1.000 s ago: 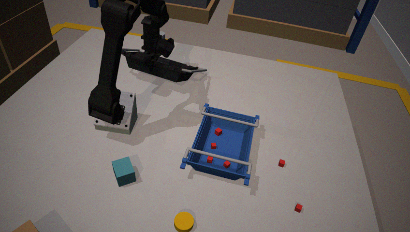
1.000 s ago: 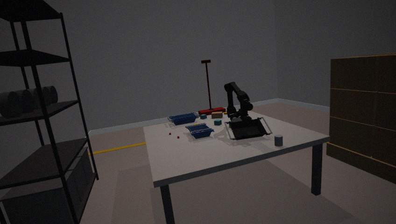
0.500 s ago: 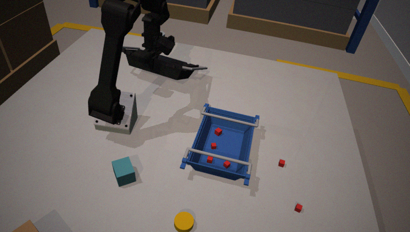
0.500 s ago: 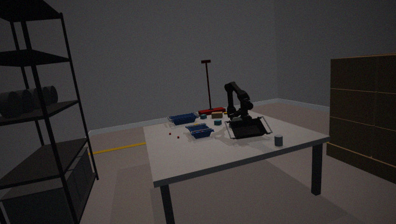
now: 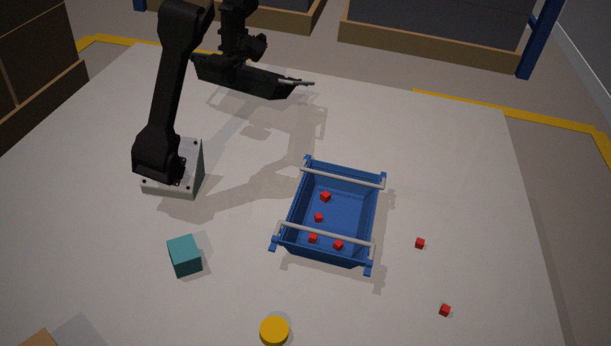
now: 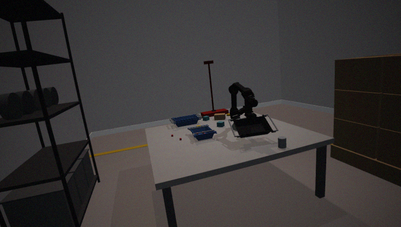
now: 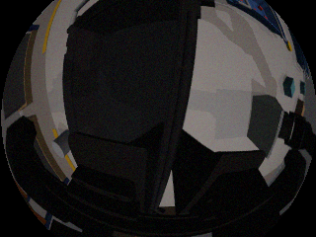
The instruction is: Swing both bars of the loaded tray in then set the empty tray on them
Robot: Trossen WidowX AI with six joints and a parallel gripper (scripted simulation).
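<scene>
Right now the black tray is 2 cm ahead of my gripper tip and 8 cm to the left of it. Also, from my gripper tip: grey cylinder: 9 cm behind, 29 cm to the left, 9 cm below.
</scene>
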